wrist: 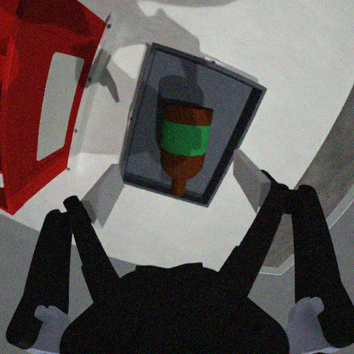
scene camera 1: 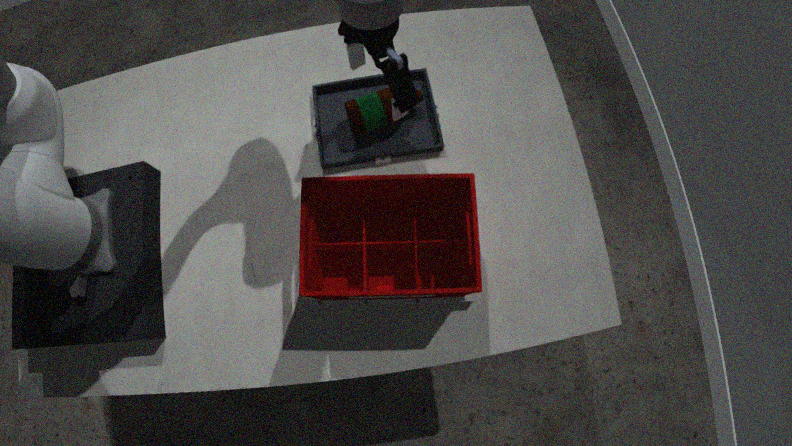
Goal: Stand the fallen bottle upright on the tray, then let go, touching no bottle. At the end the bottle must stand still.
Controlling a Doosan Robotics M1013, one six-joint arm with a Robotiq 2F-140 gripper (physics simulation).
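Where they show: gripper, fingertip midpoint: (scene camera 1: 378,89); arm's base, link origin: (scene camera 1: 81,237).
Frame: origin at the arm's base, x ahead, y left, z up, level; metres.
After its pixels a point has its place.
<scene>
The fallen bottle (scene camera 1: 372,110) @[y 0.104, x 0.670, z 0.006 m] (wrist: 185,139) is brown with a green band. It lies on its side in the dark grey tray (scene camera 1: 423,134) @[y 0.062, x 0.766, z -0.065 m] (wrist: 225,111). In scene camera 1 its base is to the left and its neck to the right, partly hidden behind a finger. In the wrist view its neck points down, towards the gripper's palm. My gripper (scene camera 1: 380,84) @[y 0.111, x 0.686, z 0.067 m] (wrist: 175,168) is open and empty. It is above the tray, with its fingers spread wide to either side of the bottle's neck in the wrist view.
A red crate (scene camera 1: 390,293) @[y -0.249, x 0.626, z 0.105 m] (wrist: 25,100) with compartments stands beside the tray, on its near side in scene camera 1. The white arm (scene camera 1: 38,204) @[y 0.002, x 0.079, z 0.194 m] rises from a black base block (scene camera 1: 141,221) @[y -0.001, x 0.159, z -0.001 m] at the left of the pale table (scene camera 1: 543,221) @[y -0.175, x 0.962, z -0.070 m].
</scene>
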